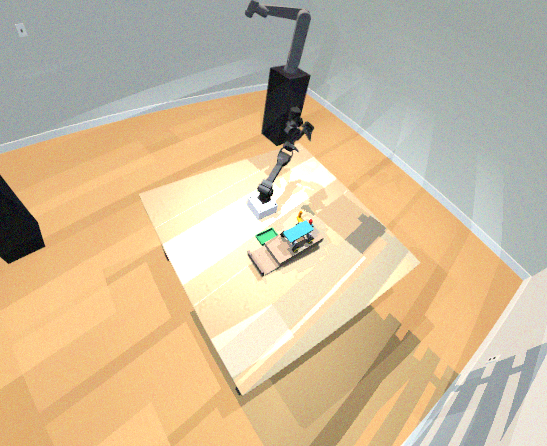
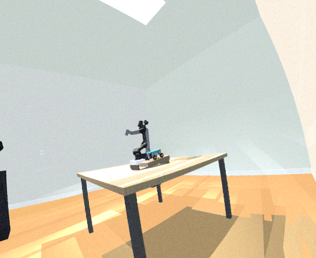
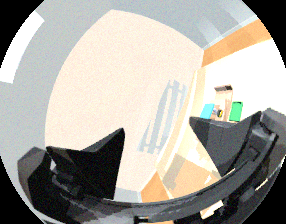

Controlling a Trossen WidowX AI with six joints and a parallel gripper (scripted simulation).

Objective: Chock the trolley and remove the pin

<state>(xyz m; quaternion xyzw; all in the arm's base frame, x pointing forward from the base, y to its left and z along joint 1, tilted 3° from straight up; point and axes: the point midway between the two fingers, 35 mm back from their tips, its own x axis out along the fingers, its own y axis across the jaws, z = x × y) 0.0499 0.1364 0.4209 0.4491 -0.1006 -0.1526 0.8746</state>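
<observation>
Now: gripper tip 12 cm short of the yellow chock, 1 cm to the right of it and 47 cm above it. From my gripper tip the other things lie so: red-headed stop pin (22 cm ahead, 5 cm to the right, 37 cm below); wooden ramp (23 cm ahead, 16 cm to the right, 45 cm below); teal trolley (23 cm ahead, 15 cm to the right, 38 cm below).
</observation>
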